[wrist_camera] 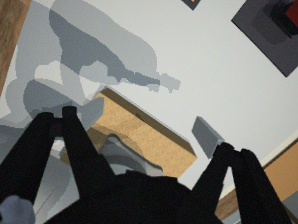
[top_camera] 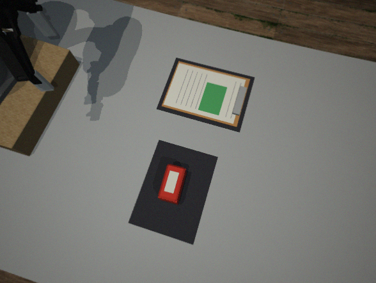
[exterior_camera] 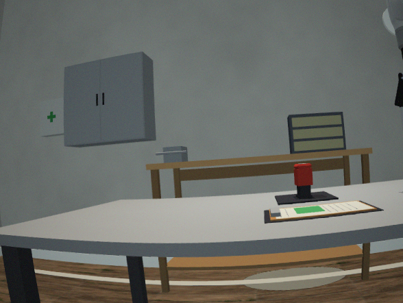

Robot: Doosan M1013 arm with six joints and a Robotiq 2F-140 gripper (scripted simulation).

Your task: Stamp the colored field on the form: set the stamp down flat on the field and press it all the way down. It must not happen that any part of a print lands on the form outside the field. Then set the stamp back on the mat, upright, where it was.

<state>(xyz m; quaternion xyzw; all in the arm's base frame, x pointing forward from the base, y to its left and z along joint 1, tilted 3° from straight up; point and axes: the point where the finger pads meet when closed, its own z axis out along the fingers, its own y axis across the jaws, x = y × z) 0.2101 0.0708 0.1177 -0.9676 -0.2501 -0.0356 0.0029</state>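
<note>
The stamp is 360 mm ahead of my hand, 140 mm to the right of it and 130 mm below it. Also, from my hand: clipboard 350 mm ahead, 150 mm to the left, 180 mm below; dark mat 360 mm ahead, 140 mm to the right, 180 mm below.
</note>
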